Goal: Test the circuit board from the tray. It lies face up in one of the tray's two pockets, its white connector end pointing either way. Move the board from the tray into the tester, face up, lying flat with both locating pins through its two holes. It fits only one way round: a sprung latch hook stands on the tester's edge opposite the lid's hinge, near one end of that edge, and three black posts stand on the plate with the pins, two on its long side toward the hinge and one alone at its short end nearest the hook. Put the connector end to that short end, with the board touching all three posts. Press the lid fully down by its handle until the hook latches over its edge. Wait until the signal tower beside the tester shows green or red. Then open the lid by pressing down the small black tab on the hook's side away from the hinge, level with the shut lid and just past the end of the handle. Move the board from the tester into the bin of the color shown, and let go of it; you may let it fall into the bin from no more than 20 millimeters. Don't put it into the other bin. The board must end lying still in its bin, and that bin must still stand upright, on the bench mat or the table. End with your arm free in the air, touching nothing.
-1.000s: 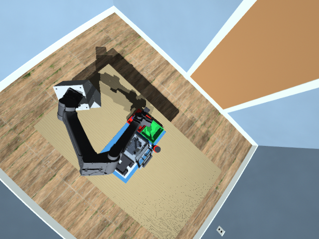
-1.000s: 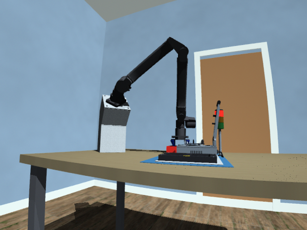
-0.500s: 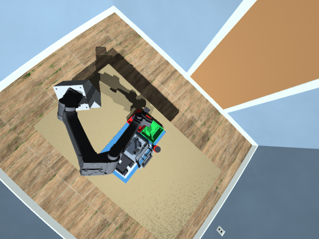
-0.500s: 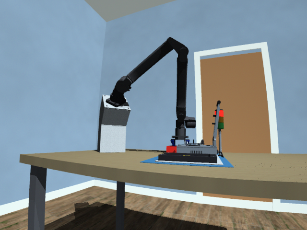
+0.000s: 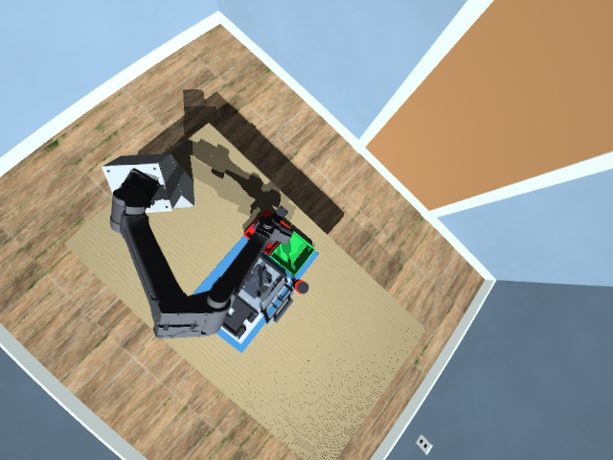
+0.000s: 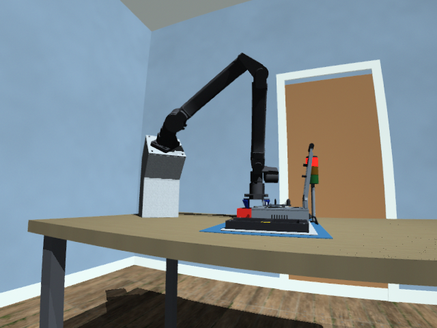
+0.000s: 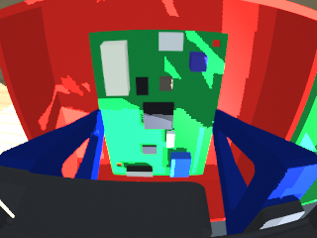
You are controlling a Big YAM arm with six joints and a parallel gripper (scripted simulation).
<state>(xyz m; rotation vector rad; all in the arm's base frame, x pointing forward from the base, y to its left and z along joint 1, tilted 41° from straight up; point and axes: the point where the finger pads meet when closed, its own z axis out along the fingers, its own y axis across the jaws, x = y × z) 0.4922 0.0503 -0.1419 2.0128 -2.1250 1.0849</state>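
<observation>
Now: hand right at the red bin. Round my hand: green bin: 150 mm ahead, 30 mm to the right; green circuit board: right at my hand; black latch hook: 150 mm to the right, 70 mm above, 20 mm ahead.
</observation>
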